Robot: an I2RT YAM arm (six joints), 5 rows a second.
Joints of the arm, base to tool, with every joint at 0 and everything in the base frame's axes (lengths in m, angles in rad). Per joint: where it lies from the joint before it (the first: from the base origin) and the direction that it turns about. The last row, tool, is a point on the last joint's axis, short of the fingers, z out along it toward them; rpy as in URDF.
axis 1: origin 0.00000 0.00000 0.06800 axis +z
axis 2: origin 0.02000 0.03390 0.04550 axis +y
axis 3: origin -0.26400 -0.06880 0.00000 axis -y
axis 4: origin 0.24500 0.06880 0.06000 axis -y
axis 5: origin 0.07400 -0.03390 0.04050 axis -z
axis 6: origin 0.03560 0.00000 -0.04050 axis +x
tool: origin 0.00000 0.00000 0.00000 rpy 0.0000 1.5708 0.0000
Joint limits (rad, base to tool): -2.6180..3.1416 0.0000..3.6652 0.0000..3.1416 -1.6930..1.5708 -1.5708..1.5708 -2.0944..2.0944
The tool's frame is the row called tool.
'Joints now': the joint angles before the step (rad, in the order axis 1, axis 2, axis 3, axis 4, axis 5, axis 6). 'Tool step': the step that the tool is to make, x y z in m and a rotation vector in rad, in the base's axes. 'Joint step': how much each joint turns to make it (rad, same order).
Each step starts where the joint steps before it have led.
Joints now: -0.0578 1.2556 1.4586 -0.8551 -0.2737 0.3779
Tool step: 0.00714 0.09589 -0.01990 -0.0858 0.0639 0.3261
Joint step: 0.3704 0.0786 -0.0004 -0.0023 0.0828 -0.0317
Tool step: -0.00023 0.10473 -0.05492 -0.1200 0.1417 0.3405
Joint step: 0.3147 0.1988 0.0008 0.0091 0.0133 -0.0492
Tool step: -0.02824 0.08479 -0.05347 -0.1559 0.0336 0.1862
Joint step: 0.2480 0.1777 0.0072 0.0397 0.1095 0.0011
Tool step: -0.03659 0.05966 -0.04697 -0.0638 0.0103 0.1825
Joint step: 0.1720 0.1431 0.0000 0.0837 0.0198 -0.0225
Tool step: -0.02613 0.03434 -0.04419 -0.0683 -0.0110 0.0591
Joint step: 0.1019 0.1239 0.0000 0.0686 0.0550 0.0218
